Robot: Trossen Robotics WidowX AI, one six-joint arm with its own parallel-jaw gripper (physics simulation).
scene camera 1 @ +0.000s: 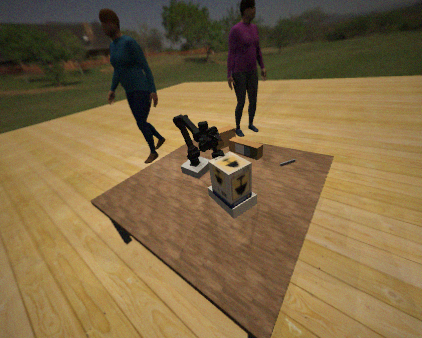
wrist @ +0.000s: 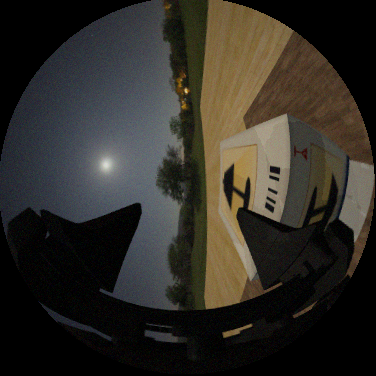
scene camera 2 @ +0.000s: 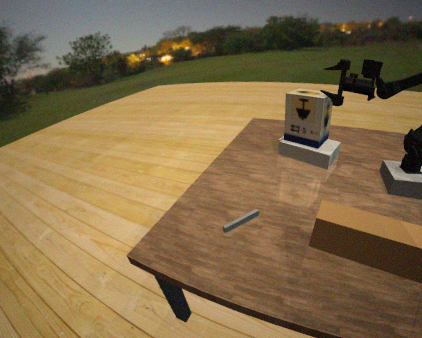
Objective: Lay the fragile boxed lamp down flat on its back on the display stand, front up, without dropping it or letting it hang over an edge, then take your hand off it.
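Places are measured from the arm's base along level axes (x ahead, y left, z up), in millimetres.
Pixels of known places: gripper, fingertip midpoint: [scene camera 1: 222,148] [wrist: 190,210] [scene camera 2: 322,80]; arm's base at its link origin: [scene camera 1: 195,163] [scene camera 2: 410,169].
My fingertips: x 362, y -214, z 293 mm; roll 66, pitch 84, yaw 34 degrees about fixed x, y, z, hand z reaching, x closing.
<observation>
Ahead of a thing's pixels: the offset from my fingertips to its top centre. Level surfaces: height alone.
The boxed lamp [scene camera 1: 230,182] [scene camera 2: 306,120] [wrist: 280,175] is a white box with dark lamp pictures on yellow panels and a blue band around its bottom. It stands on end on the pale grey display stand [scene camera 1: 245,207] [scene camera 2: 305,151] [wrist: 359,195], taller than it is wide. A lamp picture also shows on its top face; which face is the front I cannot tell. My gripper [scene camera 1: 220,145] [scene camera 2: 324,80] [wrist: 190,210] is open and empty, level, with one finger above the other. The lower finger is close to the box's top edge on the arm's side; contact cannot be told.
A brown carton @[dx -79, dy +584, dz -249 mm] [scene camera 1: 246,148] [scene camera 2: 367,237] lies near the arm's base, with another carton @[dx -338, dy +676, dz -199 mm] [scene camera 1: 227,135] behind it. A thin grey bar @[dx +280, dy +513, dz -337 mm] [scene camera 1: 288,162] [scene camera 2: 241,220] lies on the brown table @[dz -358 mm] [scene camera 1: 165,200] [scene camera 2: 210,260]. Two people [scene camera 1: 132,75] [scene camera 1: 245,60] stand beyond the table.
</observation>
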